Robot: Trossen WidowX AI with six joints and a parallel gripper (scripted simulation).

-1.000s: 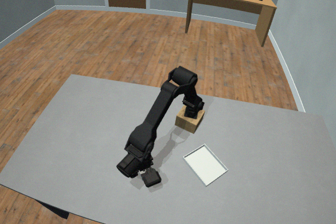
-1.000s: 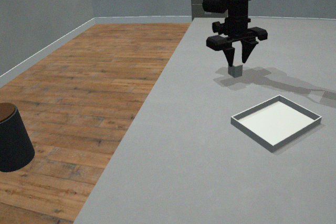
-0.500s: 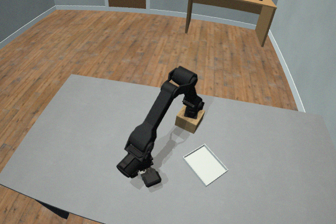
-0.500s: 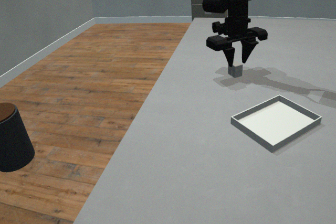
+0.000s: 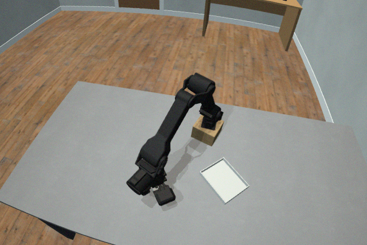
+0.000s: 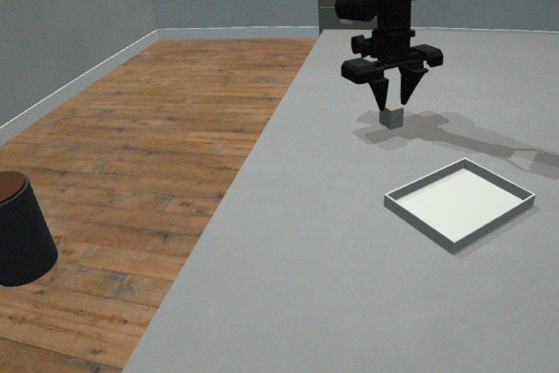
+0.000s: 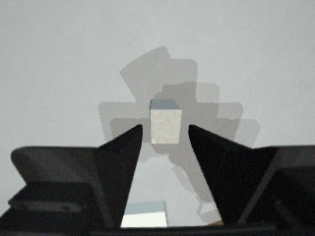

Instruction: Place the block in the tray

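Now: the grey block 50 mm below my hand. The rest, counted from my hand: white tray (240 mm to the left, 120 mm behind, 70 mm below).
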